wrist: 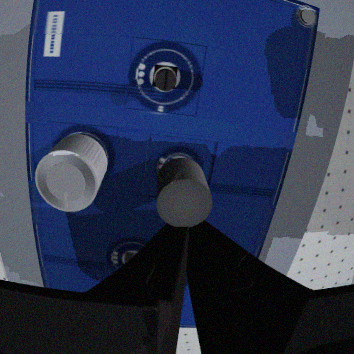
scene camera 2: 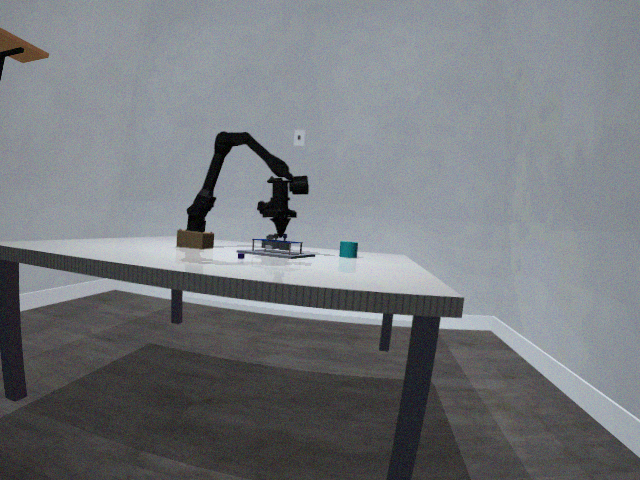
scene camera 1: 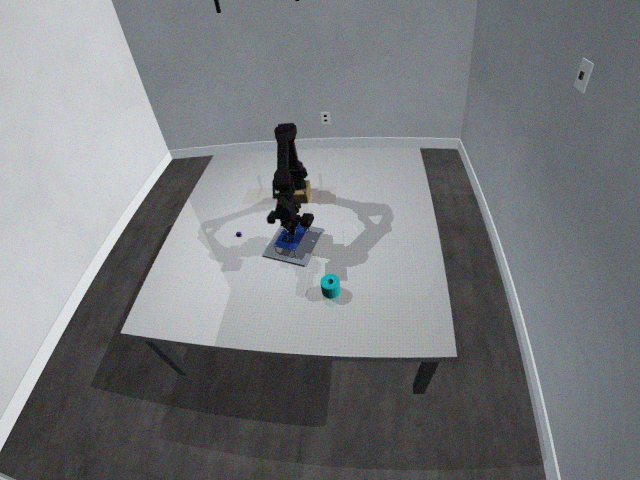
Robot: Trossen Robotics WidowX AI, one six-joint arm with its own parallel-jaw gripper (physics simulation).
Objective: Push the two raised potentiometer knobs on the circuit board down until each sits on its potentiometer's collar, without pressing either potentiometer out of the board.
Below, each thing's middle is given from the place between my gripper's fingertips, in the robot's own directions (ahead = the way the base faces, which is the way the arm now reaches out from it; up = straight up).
Labels:
My hand is 20 mm past the dark grey knob (wrist: pixel 183 198).

